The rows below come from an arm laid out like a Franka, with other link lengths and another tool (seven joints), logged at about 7 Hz.
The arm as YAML. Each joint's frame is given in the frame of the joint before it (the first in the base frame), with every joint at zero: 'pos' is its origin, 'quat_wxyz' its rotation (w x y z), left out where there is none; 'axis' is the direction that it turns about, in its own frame. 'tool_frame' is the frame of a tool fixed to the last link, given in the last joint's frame.
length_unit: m
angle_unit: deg
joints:
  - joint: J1
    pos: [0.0, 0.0, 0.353]
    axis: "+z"
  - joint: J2
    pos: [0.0, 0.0, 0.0]
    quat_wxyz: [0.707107, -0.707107, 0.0, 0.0]
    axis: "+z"
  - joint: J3
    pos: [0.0, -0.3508, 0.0]
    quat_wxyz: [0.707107, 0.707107, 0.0, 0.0]
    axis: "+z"
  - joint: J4
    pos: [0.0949, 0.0, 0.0]
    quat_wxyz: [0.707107, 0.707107, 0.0, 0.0]
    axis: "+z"
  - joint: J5
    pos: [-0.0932, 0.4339, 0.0]
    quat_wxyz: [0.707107, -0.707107, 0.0, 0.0]
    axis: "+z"
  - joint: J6
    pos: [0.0, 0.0, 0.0]
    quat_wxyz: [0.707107, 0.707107, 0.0, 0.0]
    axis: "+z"
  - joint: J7
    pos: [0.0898, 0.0, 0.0]
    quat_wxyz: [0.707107, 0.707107, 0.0, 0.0]
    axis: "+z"
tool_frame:
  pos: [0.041, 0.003, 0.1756]
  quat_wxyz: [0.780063, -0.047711, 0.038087, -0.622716]
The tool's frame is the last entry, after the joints.
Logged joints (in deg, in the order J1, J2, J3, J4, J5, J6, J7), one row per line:
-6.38, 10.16, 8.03, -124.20, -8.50, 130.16, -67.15
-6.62, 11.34, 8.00, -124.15, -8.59, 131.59, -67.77
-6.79, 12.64, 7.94, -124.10, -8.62, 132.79, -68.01
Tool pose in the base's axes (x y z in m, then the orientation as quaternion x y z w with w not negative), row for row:
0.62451, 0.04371, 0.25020, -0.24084, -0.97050, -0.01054, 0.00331
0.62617, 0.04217, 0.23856, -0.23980, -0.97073, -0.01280, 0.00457
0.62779, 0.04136, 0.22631, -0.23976, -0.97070, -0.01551, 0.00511
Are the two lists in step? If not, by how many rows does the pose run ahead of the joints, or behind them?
The pose runs 1 row ahead of the joints: the pose in row i belongs to the joints in row i + 1.
